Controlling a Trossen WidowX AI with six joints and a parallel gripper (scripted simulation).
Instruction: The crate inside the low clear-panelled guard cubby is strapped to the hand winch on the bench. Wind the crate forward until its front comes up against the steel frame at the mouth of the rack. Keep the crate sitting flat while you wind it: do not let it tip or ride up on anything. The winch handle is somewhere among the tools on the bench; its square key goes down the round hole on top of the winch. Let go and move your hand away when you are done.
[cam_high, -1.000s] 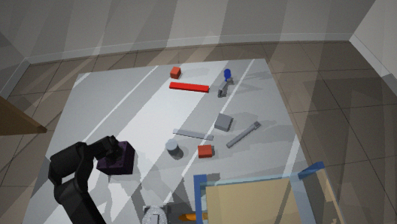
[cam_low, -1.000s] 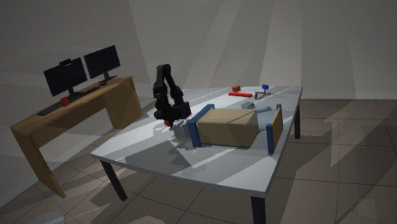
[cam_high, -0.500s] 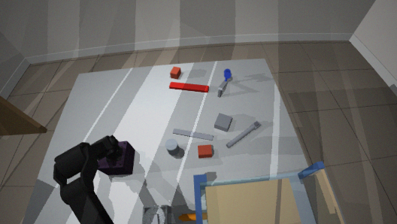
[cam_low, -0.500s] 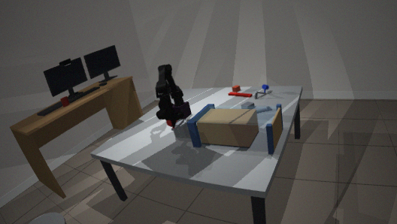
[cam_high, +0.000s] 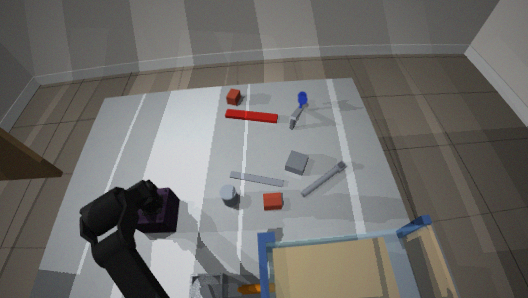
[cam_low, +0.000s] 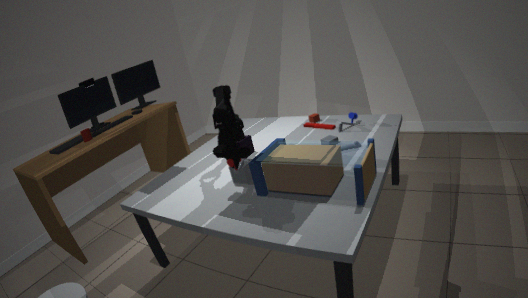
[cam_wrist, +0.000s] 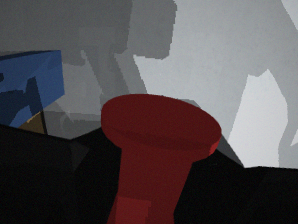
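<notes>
Right now my gripper tip is 10 mm past the red-knobbed handle, 40 mm to the right of it and 10 mm above it. The rest, counted from my gripper tip: grey winch 50 mm behind, 90 mm to the left, 80 mm below; then red knob 10 mm to the left, 20 mm above; then blue steel frame 130 mm ahead, 90 mm to the left, 10 mm below.
</notes>
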